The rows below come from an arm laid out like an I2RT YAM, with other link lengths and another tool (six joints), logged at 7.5 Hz.
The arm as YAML. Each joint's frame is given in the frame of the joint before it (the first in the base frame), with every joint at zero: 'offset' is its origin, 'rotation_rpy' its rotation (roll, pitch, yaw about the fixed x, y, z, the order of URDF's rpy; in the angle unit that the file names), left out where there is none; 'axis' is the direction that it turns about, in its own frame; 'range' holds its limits. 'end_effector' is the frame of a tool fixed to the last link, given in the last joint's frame.
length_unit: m
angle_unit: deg
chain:
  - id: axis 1
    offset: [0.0, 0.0, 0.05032]
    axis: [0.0, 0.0, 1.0]
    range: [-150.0, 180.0]
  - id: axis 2
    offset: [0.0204, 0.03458, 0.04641]
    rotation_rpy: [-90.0, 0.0, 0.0]
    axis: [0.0, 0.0, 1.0]
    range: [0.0, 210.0]
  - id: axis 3
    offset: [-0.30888, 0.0, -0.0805]
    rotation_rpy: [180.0, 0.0, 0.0]
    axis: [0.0, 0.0, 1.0]
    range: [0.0, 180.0]
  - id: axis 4
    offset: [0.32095, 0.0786, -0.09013]
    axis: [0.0, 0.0, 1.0]
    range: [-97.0, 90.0]
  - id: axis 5
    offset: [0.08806, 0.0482, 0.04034]
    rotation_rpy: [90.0, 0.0, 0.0]
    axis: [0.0, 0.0, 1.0]
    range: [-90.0, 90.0]
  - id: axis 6
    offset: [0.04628, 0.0, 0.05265]
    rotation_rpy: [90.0, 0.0, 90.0]
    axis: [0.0, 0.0, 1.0]
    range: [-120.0, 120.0]
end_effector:
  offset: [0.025, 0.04, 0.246]
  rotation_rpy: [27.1, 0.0, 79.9]
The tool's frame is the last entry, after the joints.
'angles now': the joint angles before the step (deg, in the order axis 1, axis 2, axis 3, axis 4, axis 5, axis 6). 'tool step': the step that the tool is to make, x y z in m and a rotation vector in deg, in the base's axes. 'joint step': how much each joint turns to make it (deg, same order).
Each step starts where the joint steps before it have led.
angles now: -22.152 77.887 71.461 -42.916 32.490 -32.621
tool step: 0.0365 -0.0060 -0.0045 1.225 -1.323 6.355
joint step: -2.091 1.595 0.481 4.696 -6.923 -5.852
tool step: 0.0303 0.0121 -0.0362 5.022 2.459 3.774
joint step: 0.128 5.795 3.218 -1.596 -5.096 -0.331
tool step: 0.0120 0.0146 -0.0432 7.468 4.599 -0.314
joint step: -0.027 8.211 6.935 -7.028 -3.828 3.296
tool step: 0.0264 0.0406 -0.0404 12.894 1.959 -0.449
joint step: -0.002 9.655 10.607 -9.192 -9.508 5.593
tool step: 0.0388 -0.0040 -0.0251 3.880 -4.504 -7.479
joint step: -0.111 6.109 3.631 4.029 -1.880 8.983
